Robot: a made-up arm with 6 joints.
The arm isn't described. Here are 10 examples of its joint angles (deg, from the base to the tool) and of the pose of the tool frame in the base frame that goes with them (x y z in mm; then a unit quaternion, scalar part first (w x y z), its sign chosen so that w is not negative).
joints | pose
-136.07 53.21 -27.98 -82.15 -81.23 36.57 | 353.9 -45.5 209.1 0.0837 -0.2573 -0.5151 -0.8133
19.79 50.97 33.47 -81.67 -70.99 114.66 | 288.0 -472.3 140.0 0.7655 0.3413 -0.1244 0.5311
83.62 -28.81 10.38 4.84 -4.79 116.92 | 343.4 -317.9 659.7 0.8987 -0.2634 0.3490 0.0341
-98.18 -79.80 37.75 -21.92 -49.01 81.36 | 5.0 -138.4 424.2 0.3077 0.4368 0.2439 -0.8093
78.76 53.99 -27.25 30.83 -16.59 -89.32 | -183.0 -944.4 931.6 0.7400 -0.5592 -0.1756 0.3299
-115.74 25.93 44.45 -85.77 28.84 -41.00 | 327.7 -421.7 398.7 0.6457 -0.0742 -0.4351 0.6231
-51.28 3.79 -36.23 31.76 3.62 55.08 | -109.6 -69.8 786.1 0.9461 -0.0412 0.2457 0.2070
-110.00 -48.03 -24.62 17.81 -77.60 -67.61 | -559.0 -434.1 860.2 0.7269 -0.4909 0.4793 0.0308
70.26 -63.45 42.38 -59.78 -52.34 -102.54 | 304.1 618.9 36.7 0.2820 -0.4821 0.1849 -0.8086
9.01 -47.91 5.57 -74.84 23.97 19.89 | 118.6 -195.7 623.8 0.6610 -0.4536 -0.2007 0.5630
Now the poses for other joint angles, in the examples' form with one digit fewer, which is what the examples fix.
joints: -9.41 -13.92 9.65 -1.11 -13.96 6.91
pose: -265 302 444 0.948 -0.221 0.063 -0.222
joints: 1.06 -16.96 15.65 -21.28 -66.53 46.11
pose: -68 -86 407 0.941 0.073 0.235 0.231
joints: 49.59 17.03 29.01 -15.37 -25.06 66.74
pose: 54 -115 573 0.919 -0.146 0.208 -0.302
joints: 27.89 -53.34 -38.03 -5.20 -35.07 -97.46
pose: 435 799 720 0.315 -0.003 0.500 -0.807
